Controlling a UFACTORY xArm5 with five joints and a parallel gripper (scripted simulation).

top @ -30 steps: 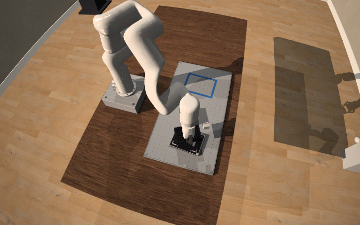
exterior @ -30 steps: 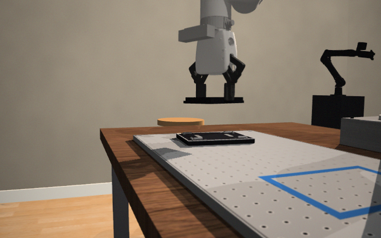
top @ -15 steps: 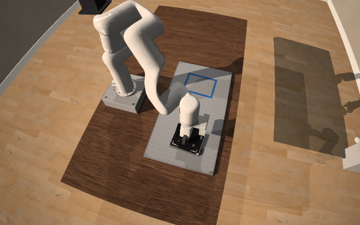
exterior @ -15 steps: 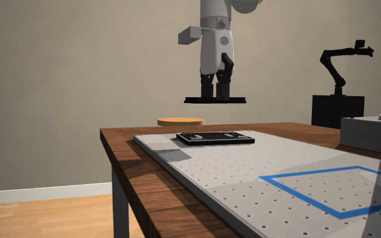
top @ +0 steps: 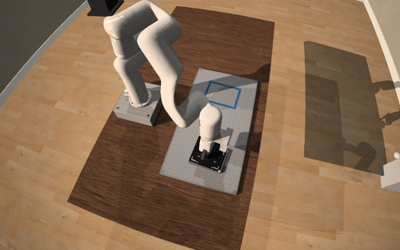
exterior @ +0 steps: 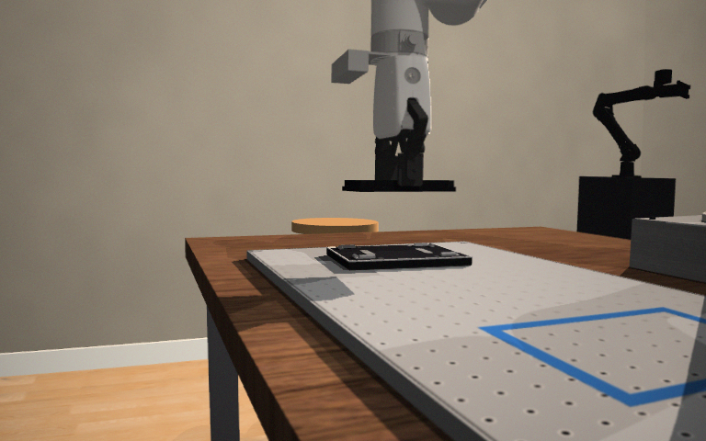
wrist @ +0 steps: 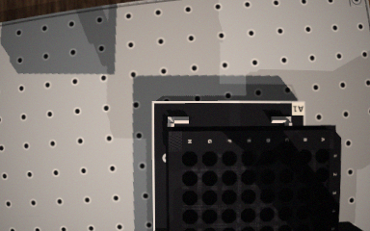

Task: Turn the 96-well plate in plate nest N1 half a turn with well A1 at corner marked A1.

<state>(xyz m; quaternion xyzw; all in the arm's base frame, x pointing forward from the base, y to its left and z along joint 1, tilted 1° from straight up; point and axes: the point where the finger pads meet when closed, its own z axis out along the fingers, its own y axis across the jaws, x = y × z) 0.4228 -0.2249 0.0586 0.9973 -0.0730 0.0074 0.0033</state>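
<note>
My hand is 100 mm above the black plate nest. From my hand the other things lie so: black 96-well plate: 10 mm below.
</note>
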